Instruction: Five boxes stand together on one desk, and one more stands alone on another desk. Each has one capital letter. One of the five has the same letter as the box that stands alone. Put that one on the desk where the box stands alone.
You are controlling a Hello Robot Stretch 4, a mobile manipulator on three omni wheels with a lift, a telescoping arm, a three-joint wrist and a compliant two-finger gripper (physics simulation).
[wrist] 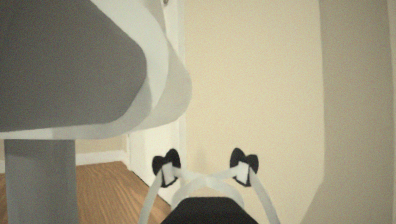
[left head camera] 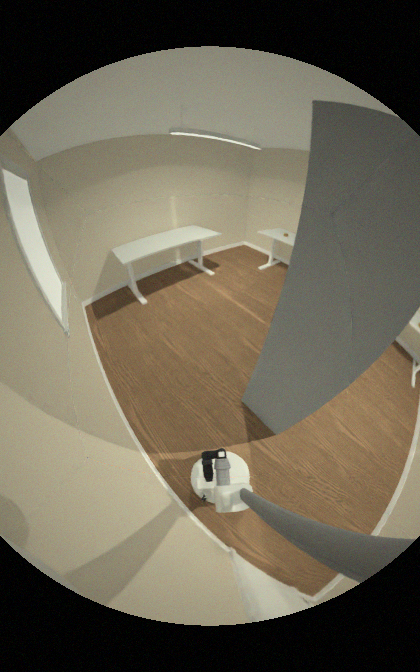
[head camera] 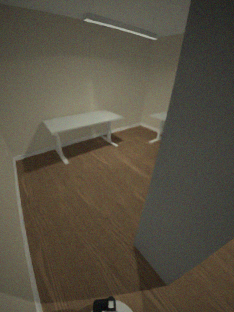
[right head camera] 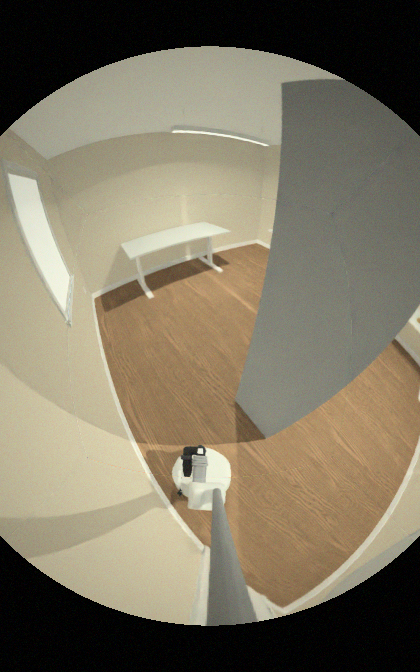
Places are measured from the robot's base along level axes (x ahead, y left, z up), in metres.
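Pixels of known places: gripper, fingertip midpoint: [wrist: 204,160].
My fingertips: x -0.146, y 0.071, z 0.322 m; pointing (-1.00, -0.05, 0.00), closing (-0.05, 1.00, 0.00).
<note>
Behind a point stands the place of what it marks.
My gripper [wrist: 204,160] {x -0.145, y 0.071, z 0.321 m} is open in the wrist view, with its two black fingertips apart and wall behind the gap. A small orange-brown box [left head camera: 285,234] lies on a white desk [left head camera: 270,233] [head camera: 158,116] {x 3.022, y -1.100, z 0.692 m} at the back, partly hidden by the grey partition; its letter is too small to read. Another white desk [head camera: 82,121] {x 2.550, y 0.582, z 0.692 m} [left head camera: 165,242] [right head camera: 175,238] stands along the back wall, and no box shows on it. Part of a further desk [left head camera: 414,322] shows at the right edge of the left head view. The group of five boxes cannot be made out.
A tall grey partition [head camera: 195,150] {x 0.521, y -0.345, z 1.273 m} [left head camera: 340,250] [right head camera: 320,250] stands ahead on the right. A beige wall [left head camera: 50,420] [right head camera: 55,415] [wrist: 250,75] {x -0.407, y 0.176, z 0.470 m} runs close along the left in the head views. A window [left head camera: 37,245] [right head camera: 40,240] is in it. Wood floor [head camera: 85,210] {x 1.084, y 0.347, z -0.028 m} stretches between wall and partition.
</note>
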